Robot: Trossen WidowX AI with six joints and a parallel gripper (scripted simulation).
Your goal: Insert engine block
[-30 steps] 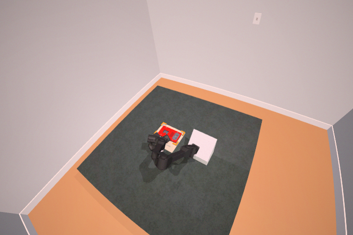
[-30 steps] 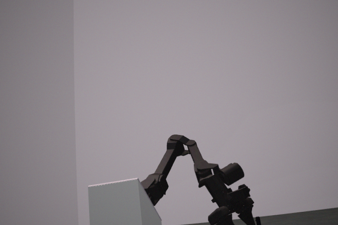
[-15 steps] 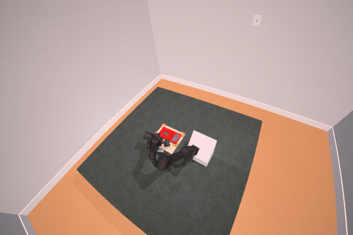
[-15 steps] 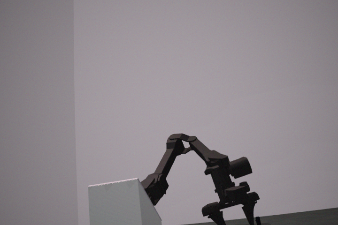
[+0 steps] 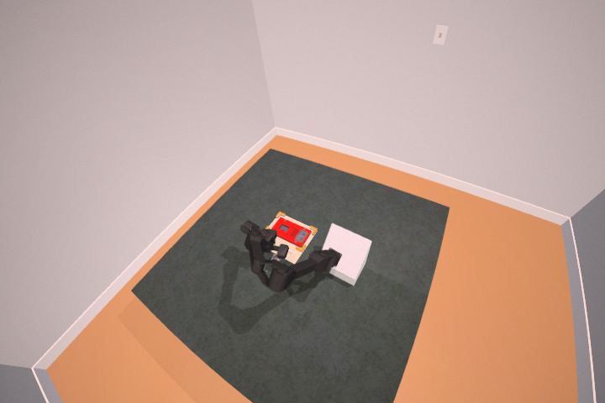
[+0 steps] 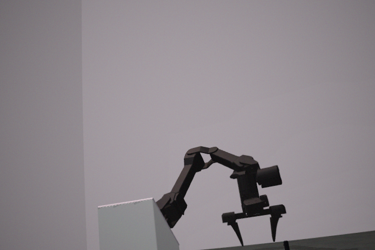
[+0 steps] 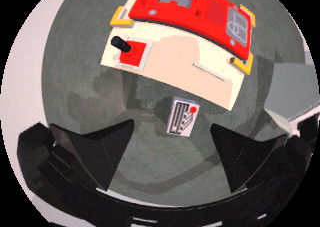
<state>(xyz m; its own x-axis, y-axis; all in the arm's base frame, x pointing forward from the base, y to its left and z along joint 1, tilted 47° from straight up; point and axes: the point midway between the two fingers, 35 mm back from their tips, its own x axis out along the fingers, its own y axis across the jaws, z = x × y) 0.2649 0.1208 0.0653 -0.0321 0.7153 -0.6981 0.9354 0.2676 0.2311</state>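
My gripper tip is now 1 cm past the engine block and 4 cm above it.
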